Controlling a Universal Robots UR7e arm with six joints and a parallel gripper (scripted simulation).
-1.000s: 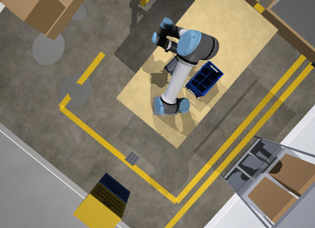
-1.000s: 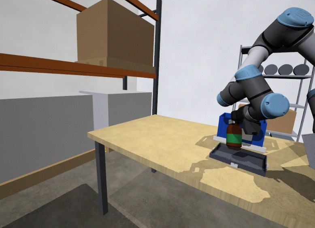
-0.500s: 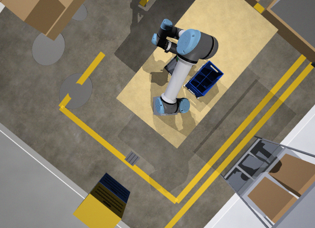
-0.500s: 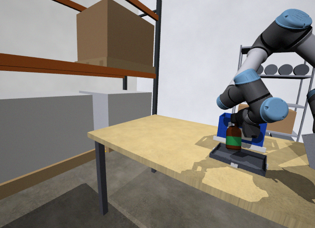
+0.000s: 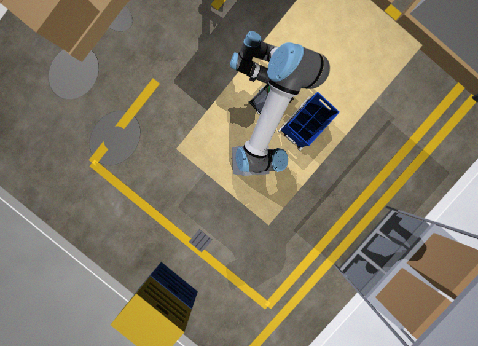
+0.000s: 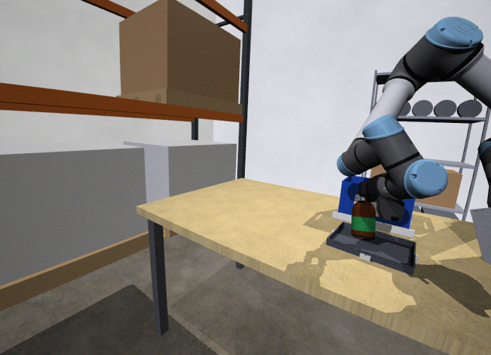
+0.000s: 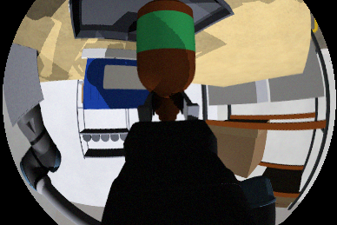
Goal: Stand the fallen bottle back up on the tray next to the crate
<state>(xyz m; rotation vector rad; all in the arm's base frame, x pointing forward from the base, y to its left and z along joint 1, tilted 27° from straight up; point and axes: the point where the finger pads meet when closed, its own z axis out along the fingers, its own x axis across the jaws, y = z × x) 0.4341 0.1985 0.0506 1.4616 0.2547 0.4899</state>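
Right now my hand is 50 mm above the bottle and 10 mm to the right of it. Round my hand: dark grey tray 150 mm below, 40 mm behind; blue crate 280 mm to the right, 80 mm below, 40 mm behind.
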